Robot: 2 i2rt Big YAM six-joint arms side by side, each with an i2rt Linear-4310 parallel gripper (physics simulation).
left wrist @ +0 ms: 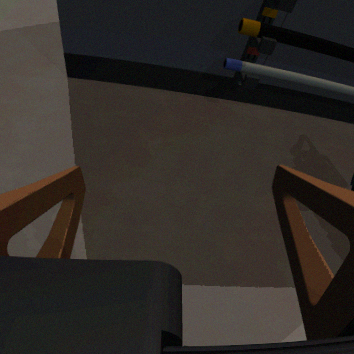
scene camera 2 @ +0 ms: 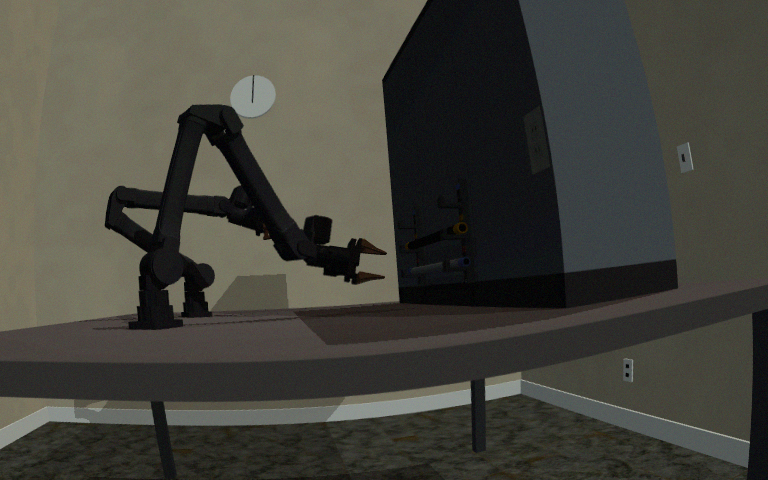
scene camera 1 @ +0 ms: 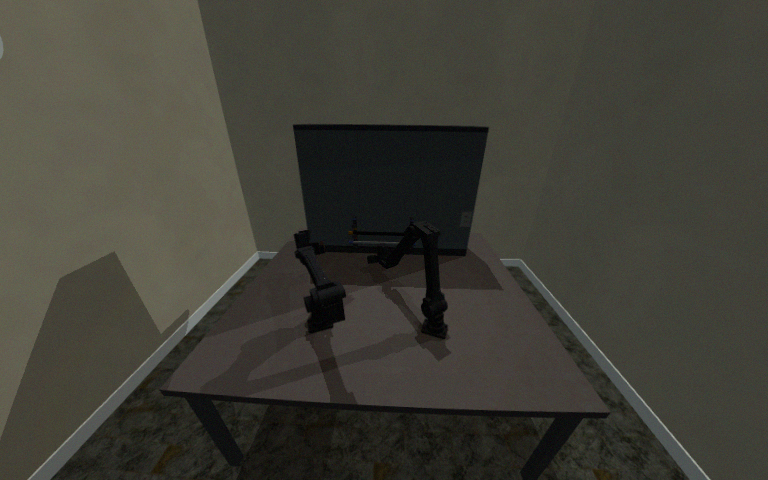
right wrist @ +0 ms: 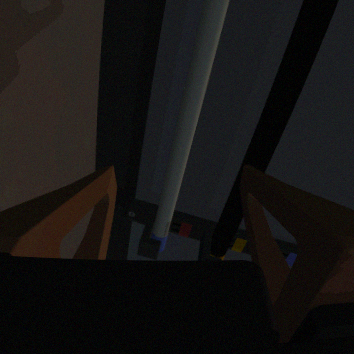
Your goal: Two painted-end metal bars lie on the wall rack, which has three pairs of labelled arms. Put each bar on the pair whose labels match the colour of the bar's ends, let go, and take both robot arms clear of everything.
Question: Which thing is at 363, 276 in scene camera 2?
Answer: My right gripper.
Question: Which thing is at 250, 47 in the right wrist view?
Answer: A dark wall panel.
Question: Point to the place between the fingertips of my left gripper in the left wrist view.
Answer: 178, 176
